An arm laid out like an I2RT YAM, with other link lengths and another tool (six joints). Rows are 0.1 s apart.
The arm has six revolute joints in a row. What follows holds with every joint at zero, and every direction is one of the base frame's.
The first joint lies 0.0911 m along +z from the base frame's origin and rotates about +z.
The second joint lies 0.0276 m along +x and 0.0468 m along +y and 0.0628 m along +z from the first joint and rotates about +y.
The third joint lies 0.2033 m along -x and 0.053 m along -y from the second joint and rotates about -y.
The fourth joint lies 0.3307 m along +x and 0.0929 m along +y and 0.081 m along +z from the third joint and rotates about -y.
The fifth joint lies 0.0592 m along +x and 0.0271 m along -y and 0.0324 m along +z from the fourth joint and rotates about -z.
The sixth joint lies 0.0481 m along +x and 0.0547 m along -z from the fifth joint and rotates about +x.
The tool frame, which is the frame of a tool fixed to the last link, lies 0.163 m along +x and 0.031 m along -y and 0.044 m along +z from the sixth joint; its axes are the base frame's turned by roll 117.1, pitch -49.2 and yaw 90 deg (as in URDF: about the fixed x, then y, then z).
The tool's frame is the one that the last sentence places.
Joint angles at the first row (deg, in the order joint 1, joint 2, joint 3, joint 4, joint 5, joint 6):
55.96 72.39 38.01 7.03 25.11 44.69
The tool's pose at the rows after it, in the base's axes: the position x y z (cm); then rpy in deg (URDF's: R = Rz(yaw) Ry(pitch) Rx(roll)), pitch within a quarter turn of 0, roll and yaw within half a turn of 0:
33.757 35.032 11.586 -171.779 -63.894 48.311
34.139 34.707 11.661 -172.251 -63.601 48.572
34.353 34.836 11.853 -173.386 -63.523 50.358
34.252 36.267 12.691 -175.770 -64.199 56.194
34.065 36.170 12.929 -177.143 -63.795 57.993
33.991 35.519 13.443 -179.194 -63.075 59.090
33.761 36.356 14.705 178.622 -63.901 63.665
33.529 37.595 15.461 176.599 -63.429 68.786
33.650 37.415 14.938 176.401 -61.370 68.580
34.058 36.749 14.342 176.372 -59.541 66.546
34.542 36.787 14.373 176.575 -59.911 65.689
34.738 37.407 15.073 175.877 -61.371 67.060
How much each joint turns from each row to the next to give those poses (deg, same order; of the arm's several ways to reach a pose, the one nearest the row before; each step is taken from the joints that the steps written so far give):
-0.69 -0.91 -0.04 -0.89 -0.02 -0.52
-0.77 -0.28 0.00 -0.40 -0.45 -0.47
-0.44 -0.14 0.04 0.15 -0.85 -1.10
-0.01 -0.15 0.38 1.20 -2.85 -2.80
0.00 -1.14 -0.51 -0.69 -0.25 -0.86
0.00 -1.61 -0.33 -1.72 1.09 -0.59
0.00 -1.55 0.00 0.12 -2.01 -2.03
0.00 0.12 1.15 -0.55 -2.62 -2.36
-0.04 1.09 1.02 -1.77 0.56 -0.43
-0.09 1.57 1.21 -1.58 1.96 0.51
-0.32 1.26 0.91 0.57 0.24 0.35
-0.03 0.40 0.54 1.49 -0.70 -0.39

